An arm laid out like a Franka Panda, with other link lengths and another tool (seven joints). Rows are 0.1 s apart.
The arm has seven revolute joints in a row. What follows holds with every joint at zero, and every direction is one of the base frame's. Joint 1 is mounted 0.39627 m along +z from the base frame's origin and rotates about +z. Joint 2 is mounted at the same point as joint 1 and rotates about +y. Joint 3 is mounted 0.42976 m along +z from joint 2 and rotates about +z. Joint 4 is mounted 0.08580 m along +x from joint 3 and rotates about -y. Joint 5 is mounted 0.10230 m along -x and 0.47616 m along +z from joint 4 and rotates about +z. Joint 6 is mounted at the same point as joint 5 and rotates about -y. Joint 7 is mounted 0.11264 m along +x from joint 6 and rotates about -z. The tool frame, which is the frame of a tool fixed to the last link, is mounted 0.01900 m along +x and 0.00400 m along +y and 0.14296 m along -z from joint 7; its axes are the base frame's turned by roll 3.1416, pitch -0.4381 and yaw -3.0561 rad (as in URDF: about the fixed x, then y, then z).
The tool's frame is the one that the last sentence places.
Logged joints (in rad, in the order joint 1, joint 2, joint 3, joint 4, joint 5, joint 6, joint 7), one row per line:
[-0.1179, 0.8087, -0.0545, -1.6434, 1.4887, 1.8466, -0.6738]
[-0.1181, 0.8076, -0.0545, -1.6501, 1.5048, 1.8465, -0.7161]
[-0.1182, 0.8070, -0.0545, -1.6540, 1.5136, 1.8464, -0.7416]
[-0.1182, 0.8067, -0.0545, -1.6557, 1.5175, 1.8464, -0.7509]
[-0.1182, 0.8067, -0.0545, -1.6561, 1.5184, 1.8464, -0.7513]
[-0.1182, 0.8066, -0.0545, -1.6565, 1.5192, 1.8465, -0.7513]
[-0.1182, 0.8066, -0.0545, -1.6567, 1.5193, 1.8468, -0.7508]
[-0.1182, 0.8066, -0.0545, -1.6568, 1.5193, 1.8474, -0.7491]
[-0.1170, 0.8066, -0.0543, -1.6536, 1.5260, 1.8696, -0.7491]
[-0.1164, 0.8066, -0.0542, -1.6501, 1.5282, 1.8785, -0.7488]
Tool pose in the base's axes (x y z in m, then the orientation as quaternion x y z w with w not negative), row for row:
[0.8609, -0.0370, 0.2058, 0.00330, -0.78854, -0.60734, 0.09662]
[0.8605, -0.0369, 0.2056, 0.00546, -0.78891, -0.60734, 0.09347]
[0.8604, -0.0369, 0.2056, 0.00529, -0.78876, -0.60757, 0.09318]
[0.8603, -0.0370, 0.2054, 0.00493, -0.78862, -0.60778, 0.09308]
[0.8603, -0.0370, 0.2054, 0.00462, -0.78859, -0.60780, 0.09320]
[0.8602, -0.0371, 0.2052, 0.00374, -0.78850, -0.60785, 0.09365]
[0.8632, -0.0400, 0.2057, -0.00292, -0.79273, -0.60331, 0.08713]
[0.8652, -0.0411, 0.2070, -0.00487, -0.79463, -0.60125, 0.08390]
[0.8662, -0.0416, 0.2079, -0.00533, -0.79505, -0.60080, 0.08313]
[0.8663, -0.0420, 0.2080, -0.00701, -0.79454, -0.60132, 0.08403]
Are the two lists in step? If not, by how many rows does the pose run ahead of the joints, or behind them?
The pose runs 2 rows ahead of the joints: the pose in row i belongs to the joints in row i + 2.
